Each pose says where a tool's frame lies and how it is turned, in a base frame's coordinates. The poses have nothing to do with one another.
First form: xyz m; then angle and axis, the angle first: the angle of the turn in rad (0 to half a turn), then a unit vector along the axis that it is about.
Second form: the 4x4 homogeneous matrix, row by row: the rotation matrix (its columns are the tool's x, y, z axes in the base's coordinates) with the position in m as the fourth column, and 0 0 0 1 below. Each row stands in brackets. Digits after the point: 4 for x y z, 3 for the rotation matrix.
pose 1, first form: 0.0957, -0.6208, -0.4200, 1.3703, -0.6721, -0.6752, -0.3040
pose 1, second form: [[0.561, 0.661, -0.498, 0.0957], [0.066, 0.564, 0.823, -0.6208], [0.825, -0.494, 0.273, -0.4200], [0, 0, 0, 1]]
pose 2, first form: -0.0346, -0.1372, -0.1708, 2.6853, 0.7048, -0.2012, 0.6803
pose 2, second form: [[0.045, -0.569, 0.821, -0.0346], [0.031, -0.821, -0.570, -0.1372], [0.999, 0.051, -0.019, -0.1708], [0, 0, 0, 1]]
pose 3, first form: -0.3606, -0.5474, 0.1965, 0.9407, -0.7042, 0.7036, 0.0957
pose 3, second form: [[0.793, -0.281, 0.541, -0.3606], [-0.126, 0.793, 0.597, -0.5474], [-0.596, -0.541, 0.593, 0.1965], [0, 0, 0, 1]]
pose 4, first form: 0.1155, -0.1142, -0.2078, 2.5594, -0.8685, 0.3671, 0.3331
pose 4, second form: [[0.549, -0.768, -0.329, 0.1155], [-0.402, -0.588, 0.702, -0.1142], [-0.733, -0.253, -0.632, -0.2078], [0, 0, 0, 1]]
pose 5, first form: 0.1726, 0.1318, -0.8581, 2.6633, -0.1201, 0.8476, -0.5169
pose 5, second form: [[-0.861, 0.046, 0.507, 0.1726], [-0.430, 0.468, -0.772, 0.1318], [-0.273, -0.882, -0.383, -0.8581], [0, 0, 0, 1]]
